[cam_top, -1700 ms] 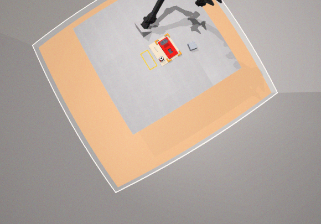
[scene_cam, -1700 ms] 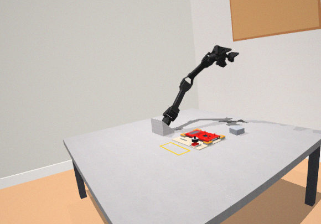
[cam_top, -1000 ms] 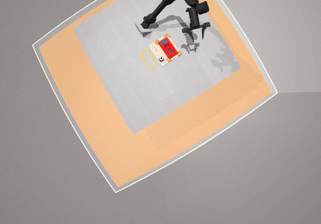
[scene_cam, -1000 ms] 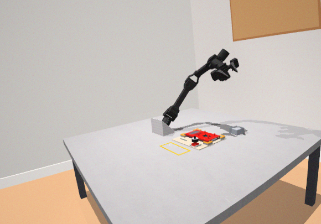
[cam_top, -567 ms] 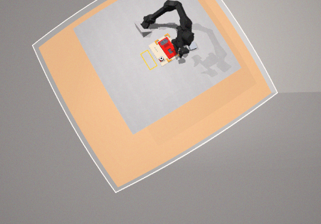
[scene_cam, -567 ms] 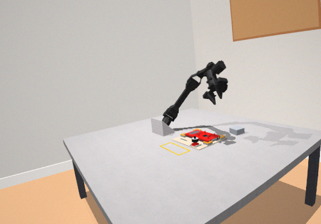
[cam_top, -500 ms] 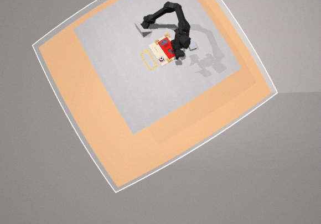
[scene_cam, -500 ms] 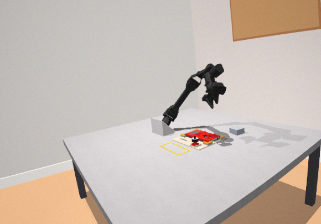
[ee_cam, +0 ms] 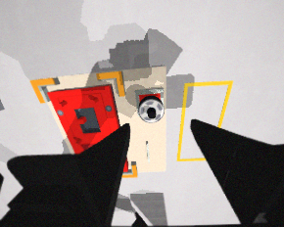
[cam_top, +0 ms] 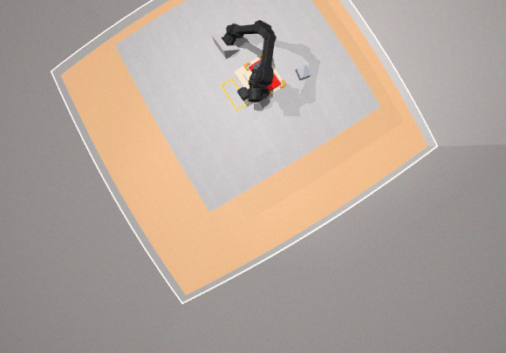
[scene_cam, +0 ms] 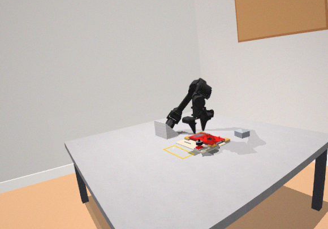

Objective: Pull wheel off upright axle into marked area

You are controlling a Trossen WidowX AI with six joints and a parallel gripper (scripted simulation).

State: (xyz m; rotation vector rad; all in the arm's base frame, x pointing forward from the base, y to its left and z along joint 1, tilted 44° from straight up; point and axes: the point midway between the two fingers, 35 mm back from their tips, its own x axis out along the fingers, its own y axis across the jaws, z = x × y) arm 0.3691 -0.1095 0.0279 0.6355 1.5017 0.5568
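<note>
Right now my gripper tip is 10 mm past the wheel, 10 mm to the right of it and 70 mm above it. Round my gripper tip: upright axle (10 mm behind, 10 mm to the left, 70 mm below).
</note>
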